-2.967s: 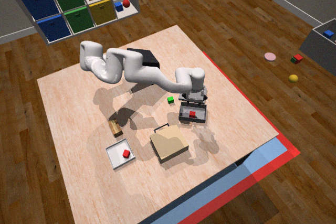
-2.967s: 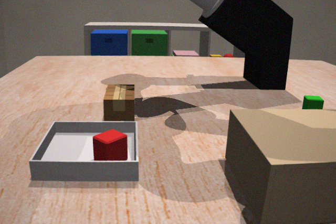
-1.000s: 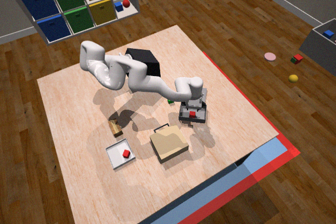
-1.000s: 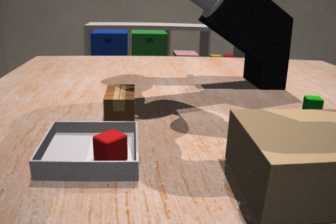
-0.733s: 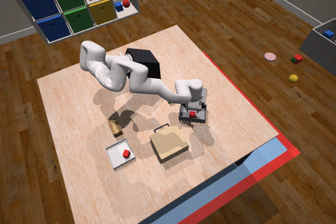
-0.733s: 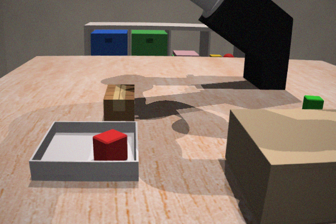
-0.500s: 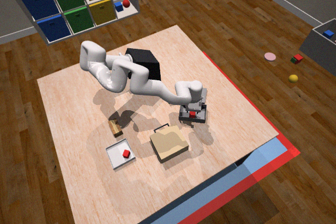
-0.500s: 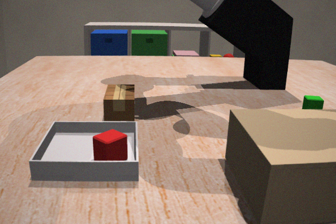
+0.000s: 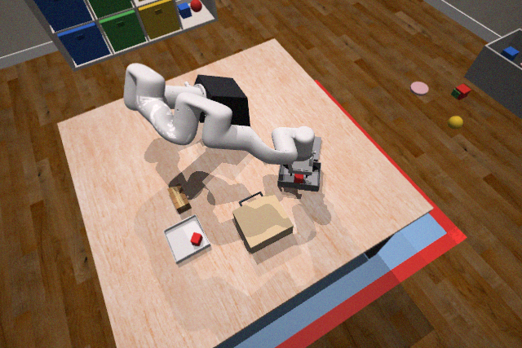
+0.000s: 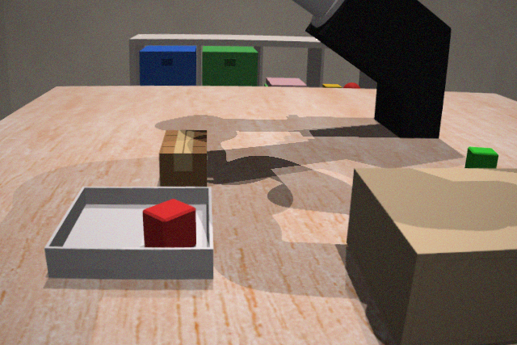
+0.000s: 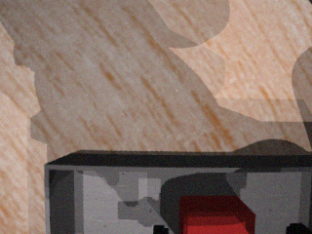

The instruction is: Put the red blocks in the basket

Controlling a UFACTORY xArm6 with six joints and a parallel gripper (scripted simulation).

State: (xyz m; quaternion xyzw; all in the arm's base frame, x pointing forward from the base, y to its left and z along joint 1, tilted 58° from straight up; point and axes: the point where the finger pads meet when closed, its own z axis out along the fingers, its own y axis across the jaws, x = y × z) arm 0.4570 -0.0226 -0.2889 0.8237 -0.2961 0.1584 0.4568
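Right now my hand is 1 cm past the metal box, 1 cm to the right of it and 5 cm above it. Round my hand: grey lid: 15 cm behind, 10 cm to the left, 6 cm below; then drawer: 8 cm ahead, 24 cm to the right, 3 cm below; then light wooden cabinet: 9 cm ahead, 24 cm to the right, 3 cm below.
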